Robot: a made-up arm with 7 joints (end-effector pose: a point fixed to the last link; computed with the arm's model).
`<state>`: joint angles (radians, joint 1 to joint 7).
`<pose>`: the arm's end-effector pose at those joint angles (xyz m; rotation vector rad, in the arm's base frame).
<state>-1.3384 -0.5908 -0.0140 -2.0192 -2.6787 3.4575 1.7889</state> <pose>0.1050 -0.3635 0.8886 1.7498 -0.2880 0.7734</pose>
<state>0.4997 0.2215 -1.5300 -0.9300 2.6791 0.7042 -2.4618</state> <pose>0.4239 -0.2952 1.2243 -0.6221 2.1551 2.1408</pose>
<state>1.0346 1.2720 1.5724 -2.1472 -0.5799 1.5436 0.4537</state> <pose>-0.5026 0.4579 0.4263 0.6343 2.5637 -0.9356</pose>
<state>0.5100 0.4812 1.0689 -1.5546 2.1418 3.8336 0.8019</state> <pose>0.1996 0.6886 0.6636 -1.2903 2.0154 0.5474</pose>
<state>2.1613 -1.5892 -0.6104 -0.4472 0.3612 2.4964 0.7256</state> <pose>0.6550 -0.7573 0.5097 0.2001 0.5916 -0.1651</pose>
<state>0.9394 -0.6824 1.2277 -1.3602 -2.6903 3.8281 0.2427</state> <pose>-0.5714 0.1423 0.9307 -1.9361 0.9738 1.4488</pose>
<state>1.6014 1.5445 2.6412 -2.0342 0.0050 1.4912 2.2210</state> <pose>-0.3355 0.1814 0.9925 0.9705 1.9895 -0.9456</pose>
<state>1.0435 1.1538 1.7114 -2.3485 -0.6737 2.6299 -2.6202</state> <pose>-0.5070 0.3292 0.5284 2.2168 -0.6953 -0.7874</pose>
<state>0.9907 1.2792 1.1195 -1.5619 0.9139 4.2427 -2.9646</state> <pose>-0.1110 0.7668 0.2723 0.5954 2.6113 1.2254</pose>
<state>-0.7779 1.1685 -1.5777 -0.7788 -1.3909 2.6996 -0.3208</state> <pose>0.3175 -0.8738 0.6832 0.8648 0.4904 -1.4681</pose>
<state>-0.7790 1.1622 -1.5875 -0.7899 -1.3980 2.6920 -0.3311</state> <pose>0.3070 -0.8741 0.6909 0.8560 0.4803 -1.5004</pose>
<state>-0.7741 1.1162 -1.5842 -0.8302 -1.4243 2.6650 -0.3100</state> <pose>0.2766 -0.8695 0.7224 0.8603 0.4015 -1.5194</pose>
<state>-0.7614 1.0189 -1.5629 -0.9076 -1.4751 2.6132 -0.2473</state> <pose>0.2189 -0.8554 0.7769 0.8803 0.2396 -1.5128</pose>
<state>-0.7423 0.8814 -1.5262 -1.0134 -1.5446 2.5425 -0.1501</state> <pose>0.1396 -0.8304 0.8340 0.9088 0.0254 -1.4724</pose>
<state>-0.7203 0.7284 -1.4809 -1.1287 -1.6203 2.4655 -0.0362</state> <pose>0.0564 -0.7997 0.8723 0.9363 -0.1909 -1.4014</pose>
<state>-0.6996 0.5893 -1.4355 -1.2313 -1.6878 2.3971 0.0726</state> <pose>-0.0099 -0.7723 0.8865 0.9565 -0.3666 -1.3157</pose>
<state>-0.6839 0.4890 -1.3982 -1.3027 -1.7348 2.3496 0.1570</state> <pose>-0.0482 -0.7546 0.8869 0.9678 -0.4810 -1.2361</pose>
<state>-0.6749 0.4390 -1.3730 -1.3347 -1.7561 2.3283 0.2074</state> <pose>-0.0595 -0.7475 0.8848 0.9722 -0.5341 -1.1768</pose>
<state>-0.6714 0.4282 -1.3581 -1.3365 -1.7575 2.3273 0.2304</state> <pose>-0.0536 -0.7477 0.8845 0.9733 -0.5453 -1.1375</pose>
